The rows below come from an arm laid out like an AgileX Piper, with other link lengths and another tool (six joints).
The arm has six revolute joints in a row. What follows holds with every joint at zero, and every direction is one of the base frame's. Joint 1 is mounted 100.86 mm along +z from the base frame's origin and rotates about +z. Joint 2 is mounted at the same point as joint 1 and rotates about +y. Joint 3 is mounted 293.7 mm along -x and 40.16 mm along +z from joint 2 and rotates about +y. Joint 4 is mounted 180.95 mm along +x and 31.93 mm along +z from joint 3 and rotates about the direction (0.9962, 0, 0.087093). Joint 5 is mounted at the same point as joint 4 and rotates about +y. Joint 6 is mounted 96.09 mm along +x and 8.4 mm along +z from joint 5 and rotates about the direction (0.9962, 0, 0.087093). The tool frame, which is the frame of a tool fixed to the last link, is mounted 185.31 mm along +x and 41 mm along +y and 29.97 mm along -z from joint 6; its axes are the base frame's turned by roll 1.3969, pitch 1.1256 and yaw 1.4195 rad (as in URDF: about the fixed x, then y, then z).
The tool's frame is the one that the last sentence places.
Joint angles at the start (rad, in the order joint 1, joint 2, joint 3, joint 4, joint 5, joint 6): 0.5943 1.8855 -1.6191 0.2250 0.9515 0.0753
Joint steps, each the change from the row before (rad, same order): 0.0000 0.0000 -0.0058 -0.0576 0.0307 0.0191; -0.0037 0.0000 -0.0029 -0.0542 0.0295 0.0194; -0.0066 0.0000 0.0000 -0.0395 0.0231 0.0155; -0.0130 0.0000 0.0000 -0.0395 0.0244 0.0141
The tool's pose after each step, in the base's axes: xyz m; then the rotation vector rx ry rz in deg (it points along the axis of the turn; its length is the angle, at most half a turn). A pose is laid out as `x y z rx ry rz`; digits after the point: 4 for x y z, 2 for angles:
0.2728 0.2893 0.0911 0.09 163.00 29.28
0.2747 0.2742 0.0860 0.17 163.58 24.82
0.2765 0.2614 0.0821 0.76 164.07 21.35
0.2795 0.2462 0.0785 1.83 164.50 17.71

